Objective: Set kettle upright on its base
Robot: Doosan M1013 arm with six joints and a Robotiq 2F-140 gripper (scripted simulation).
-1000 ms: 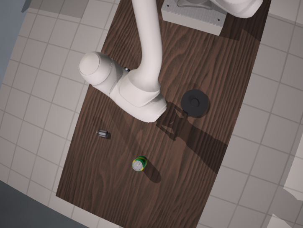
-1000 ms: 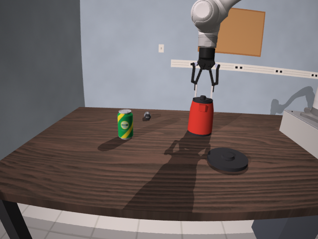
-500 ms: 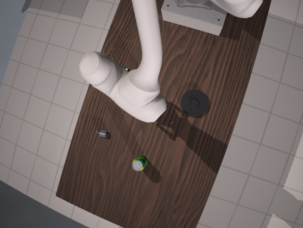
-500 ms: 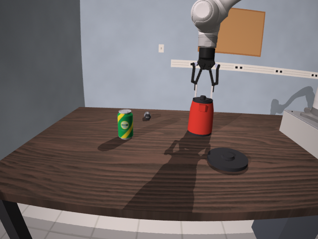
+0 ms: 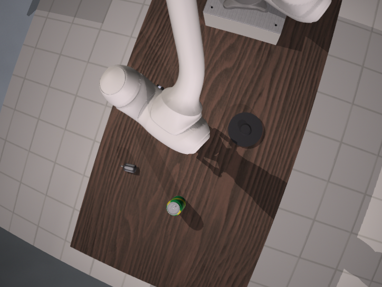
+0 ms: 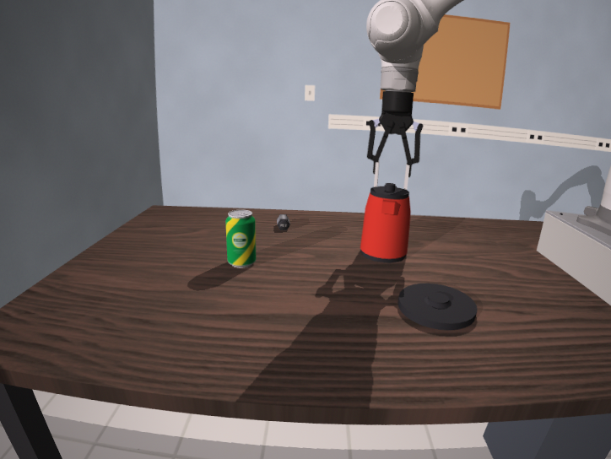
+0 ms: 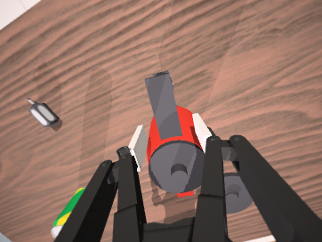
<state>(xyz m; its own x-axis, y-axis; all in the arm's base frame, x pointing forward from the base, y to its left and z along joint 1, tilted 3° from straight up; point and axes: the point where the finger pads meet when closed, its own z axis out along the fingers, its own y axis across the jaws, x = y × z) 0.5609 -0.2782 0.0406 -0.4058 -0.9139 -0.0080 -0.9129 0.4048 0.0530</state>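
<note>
My gripper is now 10 mm short of the red kettle, 30 mm to the right of it and 100 mm above it. Round my hand: round black base (20 mm ahead, 330 mm to the left, 170 mm below).
</note>
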